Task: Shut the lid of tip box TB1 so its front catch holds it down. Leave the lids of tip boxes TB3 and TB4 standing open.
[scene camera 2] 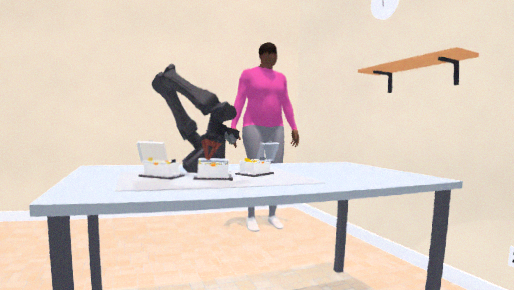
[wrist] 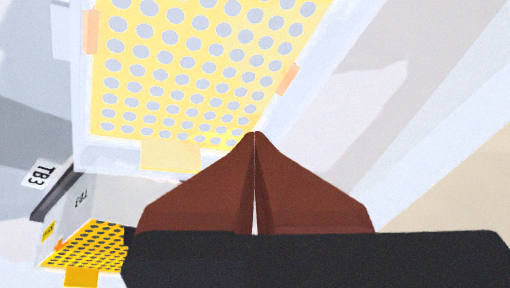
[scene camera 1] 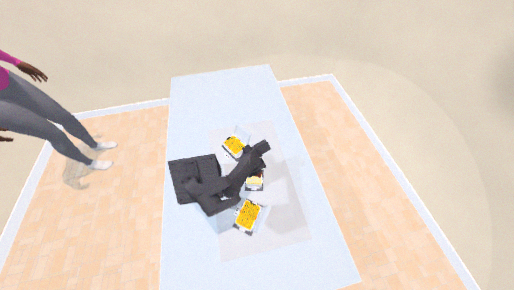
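Pixels of known places: gripper, fingertip midpoint: [scene camera 2: 207,159] [wrist: 254,143] [scene camera 1: 259,176]; arm's base, link origin: [scene camera 2: 201,146] [scene camera 1: 193,179].
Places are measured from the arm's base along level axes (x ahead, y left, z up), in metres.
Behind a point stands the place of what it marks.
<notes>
The middle tip box [scene camera 1: 254,183] {y -0.063, x 0.306, z -0.037 m} [scene camera 2: 213,170] {y -0.012, x 0.357, z -0.072 m} [wrist: 111,155] {y -0.042, x 0.279, z -0.032 m}, taken as TB1, has its clear lid down over the yellow rack; its label is not readable, and I cannot tell if its catch holds. My gripper [scene camera 2: 209,158] {y -0.033, x 0.340, z -0.031 m} [wrist: 254,143] {y -0.033, x 0.340, z -0.031 m} is shut and empty, its fingertips at the lid's rim, near a corner in the wrist view. TB3 [wrist: 95,247] {y -0.197, x 0.240, z -0.052 m} shows partly at lower left in the wrist view. In the scene views two outer boxes have open lids: one box [scene camera 1: 247,215] {y -0.211, x 0.245, z -0.053 m} and another box [scene camera 1: 234,145] {y 0.200, x 0.229, z -0.052 m}. Scene camera 2 shows their lids upright: left lid [scene camera 2: 152,152] {y -0.246, x 0.316, z -0.005 m}, right lid [scene camera 2: 270,151] {y 0.254, x 0.290, z -0.001 m}.
The arm [scene camera 1: 240,172] {y -0.133, x 0.250, z 0.299 m} [scene camera 2: 186,95] {y -0.113, x 0.271, z 0.225 m} reaches over the middle box from its black base [scene camera 1: 185,170] {y 0.036, x -0.025, z 0.045 m}. The boxes stand on a pale mat [scene camera 1: 290,232] {y -0.319, x 0.441, z -0.109 m} on the table [scene camera 1: 200,105] {y 0.641, x 0.012, z -0.112 m} [scene camera 2: 360,175] {y 0.699, x 0.348, z -0.112 m}. A person in pink [scene camera 2: 262,97] stands behind the table. A wall shelf [scene camera 2: 420,61] hangs at right.
</notes>
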